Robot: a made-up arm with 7 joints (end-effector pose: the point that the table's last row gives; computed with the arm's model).
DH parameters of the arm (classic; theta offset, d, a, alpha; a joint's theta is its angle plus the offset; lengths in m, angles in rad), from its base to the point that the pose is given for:
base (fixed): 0 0 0 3.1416
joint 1: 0 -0.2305 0 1.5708
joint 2: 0 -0.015 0 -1.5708
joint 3: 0 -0.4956 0 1.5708
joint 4: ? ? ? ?
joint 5: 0 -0.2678 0 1.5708
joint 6: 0 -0.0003 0 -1.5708
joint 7: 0 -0.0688 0 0
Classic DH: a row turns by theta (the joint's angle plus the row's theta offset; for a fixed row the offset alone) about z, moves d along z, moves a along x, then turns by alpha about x.
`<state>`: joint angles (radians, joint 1 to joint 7).
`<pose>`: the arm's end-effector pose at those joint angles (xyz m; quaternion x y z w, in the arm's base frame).
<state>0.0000 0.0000 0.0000 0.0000 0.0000 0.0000 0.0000</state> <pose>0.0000 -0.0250 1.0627 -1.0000 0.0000 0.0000 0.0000</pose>
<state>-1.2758 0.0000 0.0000 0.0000 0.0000 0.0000 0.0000</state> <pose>0.0239 -0.0073 1.0627 -0.8033 -0.5955 0.0000 0.0000</pose>
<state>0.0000 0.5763 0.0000 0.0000 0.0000 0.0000 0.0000</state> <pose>0.4535 -0.0250 0.9283 -0.9588 0.0000 0.2842 0.0000</pose>
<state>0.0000 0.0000 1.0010 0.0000 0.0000 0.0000 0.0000</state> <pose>-0.0084 -0.0204 1.0627 -0.8773 0.4799 0.0000 0.0000</pose>
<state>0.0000 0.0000 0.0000 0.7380 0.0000 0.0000 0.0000</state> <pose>0.2265 -0.0250 0.9751 -0.9327 0.0000 0.3607 0.0000</pose>
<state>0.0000 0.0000 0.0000 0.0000 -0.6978 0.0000 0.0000</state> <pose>0.0002 -0.0249 1.0627 -0.9397 -0.3419 0.0000 0.0000</pose>
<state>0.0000 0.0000 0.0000 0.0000 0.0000 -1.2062 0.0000</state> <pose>-0.0643 -0.0250 1.0184 -0.8236 0.0000 -0.5672 0.0000</pose>
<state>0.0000 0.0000 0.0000 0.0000 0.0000 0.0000 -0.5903</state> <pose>0.0000 -0.0250 1.0627 -0.9568 -0.2909 0.0000 0.0000</pose>
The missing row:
joint 4: 0 -0.0097 0 -1.5708
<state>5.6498 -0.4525 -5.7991 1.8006 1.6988 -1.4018 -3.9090</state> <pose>0.0965 -0.0405 0.7279 0.2239 -0.7094 0.6377 0.2000</pose>
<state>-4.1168 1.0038 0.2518 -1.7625 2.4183 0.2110 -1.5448</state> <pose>-0.0626 -0.1780 0.7276 0.0576 -0.8943 0.3147 0.3130</pose>
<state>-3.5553 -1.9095 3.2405 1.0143 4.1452 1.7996 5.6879</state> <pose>0.4917 0.2622 -0.1762 0.6384 -0.4694 0.3353 0.5096</pose>
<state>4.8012 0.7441 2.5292 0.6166 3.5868 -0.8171 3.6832</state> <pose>0.1459 0.3352 0.8983 -0.3799 0.8606 0.3387 0.0176</pose>
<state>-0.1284 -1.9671 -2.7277 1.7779 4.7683 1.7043 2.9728</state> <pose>-0.3079 -0.0065 -0.1734 -0.5974 0.1565 0.3888 0.6837</pose>
